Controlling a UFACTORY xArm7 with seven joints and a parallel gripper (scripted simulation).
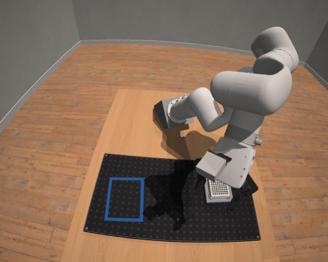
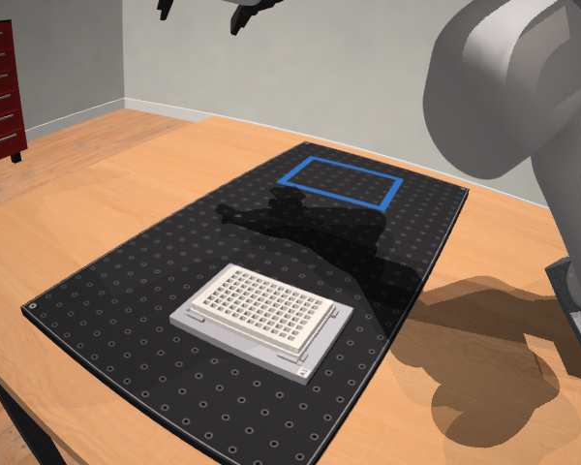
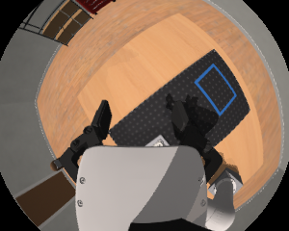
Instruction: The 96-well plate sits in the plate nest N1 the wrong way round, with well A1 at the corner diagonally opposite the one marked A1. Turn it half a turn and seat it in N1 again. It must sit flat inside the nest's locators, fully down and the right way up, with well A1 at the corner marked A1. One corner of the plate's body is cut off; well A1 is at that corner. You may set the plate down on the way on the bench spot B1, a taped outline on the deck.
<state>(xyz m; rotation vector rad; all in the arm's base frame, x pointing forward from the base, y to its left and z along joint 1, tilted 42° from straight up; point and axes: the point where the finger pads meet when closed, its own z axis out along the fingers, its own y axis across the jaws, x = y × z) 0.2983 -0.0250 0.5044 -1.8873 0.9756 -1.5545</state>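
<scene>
My hand is 20 cm past the white 96-well plate, 8 cm to the right of it and 28 cm above it. From my hand the other things lie so: grey plate nest N1: 20 cm behind, 8 cm to the left, 29 cm below; A1 label: 29 cm behind, 11 cm to the left, 29 cm below.
</scene>
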